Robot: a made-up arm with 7 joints.
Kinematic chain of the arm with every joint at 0, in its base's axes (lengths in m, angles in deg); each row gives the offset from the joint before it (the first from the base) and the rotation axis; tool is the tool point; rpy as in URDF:
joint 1: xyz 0 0 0.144 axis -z
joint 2: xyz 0 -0.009 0.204 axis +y
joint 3: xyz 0 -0.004 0.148 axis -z
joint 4: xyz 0 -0.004 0.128 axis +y
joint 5: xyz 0 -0.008 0.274 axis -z
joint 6: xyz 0 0 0.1 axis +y
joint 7: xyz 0 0 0.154 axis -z
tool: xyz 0 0 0 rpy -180 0 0
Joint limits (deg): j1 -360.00..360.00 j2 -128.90..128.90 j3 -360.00..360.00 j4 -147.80..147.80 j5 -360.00..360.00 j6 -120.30..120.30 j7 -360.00..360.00
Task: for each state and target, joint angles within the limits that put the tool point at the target. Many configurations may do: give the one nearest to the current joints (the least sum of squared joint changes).
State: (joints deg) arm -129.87 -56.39 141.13 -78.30 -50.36 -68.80 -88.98
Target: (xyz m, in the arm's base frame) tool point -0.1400 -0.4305 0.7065
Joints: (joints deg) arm -131.60 -62.44 133.59 -67.64 -54.35 -64.33 -88.98
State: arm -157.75 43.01 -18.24 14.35 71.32 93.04 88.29
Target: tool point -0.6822 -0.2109 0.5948
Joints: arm -201.23 56.89 -28.66 12.32 69.02 48.90 88.29
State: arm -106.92 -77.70 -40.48 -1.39 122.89 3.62 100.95
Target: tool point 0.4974 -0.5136 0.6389
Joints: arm -114.69 -58.20 -46.58 -22.89 124.29 30.04 100.95
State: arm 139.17 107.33 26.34 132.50 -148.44 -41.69 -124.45
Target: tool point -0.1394 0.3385 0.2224
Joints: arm 135.56 116.42 50.76 124.59 -142.02 -39.21 -124.45
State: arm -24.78 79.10 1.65 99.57 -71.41 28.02 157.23
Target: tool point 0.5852 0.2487 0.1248
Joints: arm -23.35 63.69 3.66 66.31 -74.63 20.54 157.23
